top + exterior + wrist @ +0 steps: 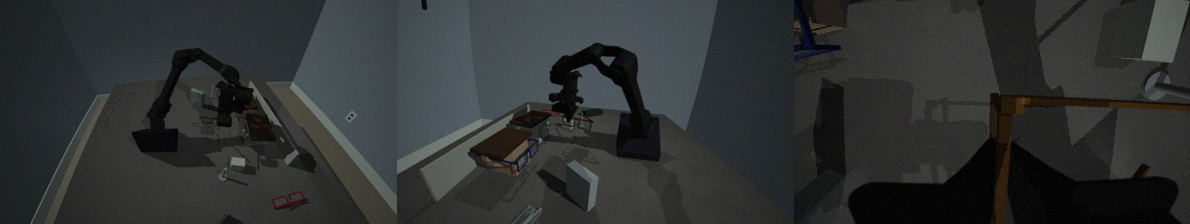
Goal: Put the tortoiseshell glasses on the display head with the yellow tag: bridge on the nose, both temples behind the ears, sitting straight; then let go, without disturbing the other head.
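My gripper tip is now 40 mm past the white peg stand, 230 mm to the left of it and 90 mm above it. The rest, counted from my gripper tip: white head: 170 mm ahead, 30 mm to the right, 60 mm below; then tan head: 160 mm ahead, 190 mm to the left, 60 mm below; then small white cube: 40 mm ahead, 190 mm to the right, 90 mm below.
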